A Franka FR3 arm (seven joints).
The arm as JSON. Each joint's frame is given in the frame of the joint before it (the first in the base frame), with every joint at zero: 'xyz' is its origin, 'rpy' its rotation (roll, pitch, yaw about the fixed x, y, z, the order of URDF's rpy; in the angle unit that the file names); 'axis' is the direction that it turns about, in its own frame. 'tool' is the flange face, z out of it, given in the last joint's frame.
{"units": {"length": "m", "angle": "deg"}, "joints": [
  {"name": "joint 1", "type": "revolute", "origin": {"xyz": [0.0, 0.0, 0.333], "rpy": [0.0, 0.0, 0.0]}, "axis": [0.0, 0.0, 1.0]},
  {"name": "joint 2", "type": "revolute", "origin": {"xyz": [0.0, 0.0, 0.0], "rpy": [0.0, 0.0, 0.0]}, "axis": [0.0, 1.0, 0.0]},
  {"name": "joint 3", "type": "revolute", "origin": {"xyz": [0.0, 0.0, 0.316], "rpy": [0.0, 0.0, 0.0]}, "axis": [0.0, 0.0, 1.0]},
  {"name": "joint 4", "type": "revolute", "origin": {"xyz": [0.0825, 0.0, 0.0], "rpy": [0.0, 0.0, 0.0]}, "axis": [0.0, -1.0, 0.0]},
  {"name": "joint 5", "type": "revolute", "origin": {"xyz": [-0.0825, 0.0, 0.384], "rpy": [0.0, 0.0, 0.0]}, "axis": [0.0, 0.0, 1.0]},
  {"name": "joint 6", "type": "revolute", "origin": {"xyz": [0.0, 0.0, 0.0], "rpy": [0.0, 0.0, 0.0]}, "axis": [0.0, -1.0, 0.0]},
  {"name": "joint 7", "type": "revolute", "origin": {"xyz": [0.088, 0.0, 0.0], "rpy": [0.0, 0.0, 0.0]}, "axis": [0.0, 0.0, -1.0]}
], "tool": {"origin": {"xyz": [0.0, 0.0, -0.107], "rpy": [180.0, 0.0, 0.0]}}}
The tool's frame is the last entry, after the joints.
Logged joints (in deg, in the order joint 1, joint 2, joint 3, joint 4, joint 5, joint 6, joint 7), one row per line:
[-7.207, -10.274, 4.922, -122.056, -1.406, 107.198, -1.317]
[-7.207, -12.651, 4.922, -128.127, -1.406, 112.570, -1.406]
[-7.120, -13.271, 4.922, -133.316, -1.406, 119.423, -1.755]
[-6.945, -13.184, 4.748, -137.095, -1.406, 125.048, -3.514]
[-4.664, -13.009, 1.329, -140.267, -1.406, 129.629, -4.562]
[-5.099, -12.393, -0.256, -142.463, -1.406, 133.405, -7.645]
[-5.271, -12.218, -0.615, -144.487, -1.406, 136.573, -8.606]
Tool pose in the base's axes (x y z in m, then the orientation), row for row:
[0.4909, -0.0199, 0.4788, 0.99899, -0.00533, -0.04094, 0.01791]
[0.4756, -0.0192, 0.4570, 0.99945, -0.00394, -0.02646, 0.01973]
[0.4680, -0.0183, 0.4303, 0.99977, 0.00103, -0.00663, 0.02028]
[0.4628, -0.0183, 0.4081, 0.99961, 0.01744, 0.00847, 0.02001]
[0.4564, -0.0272, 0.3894, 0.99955, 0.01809, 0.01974, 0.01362]
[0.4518, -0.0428, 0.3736, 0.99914, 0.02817, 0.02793, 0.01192]
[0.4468, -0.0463, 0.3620, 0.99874, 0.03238, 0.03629, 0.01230]
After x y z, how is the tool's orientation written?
As a quaternion, x y z w.
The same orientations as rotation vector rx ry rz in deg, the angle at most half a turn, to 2 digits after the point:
[177.80, -0.95, -7.29]
[177.68, -0.70, -4.70]
[177.67, 0.18, -1.18]
[177.67, 3.10, 1.51]
[178.38, 3.23, 3.52]
[178.49, 5.03, 4.99]
[178.38, 5.78, 6.48]

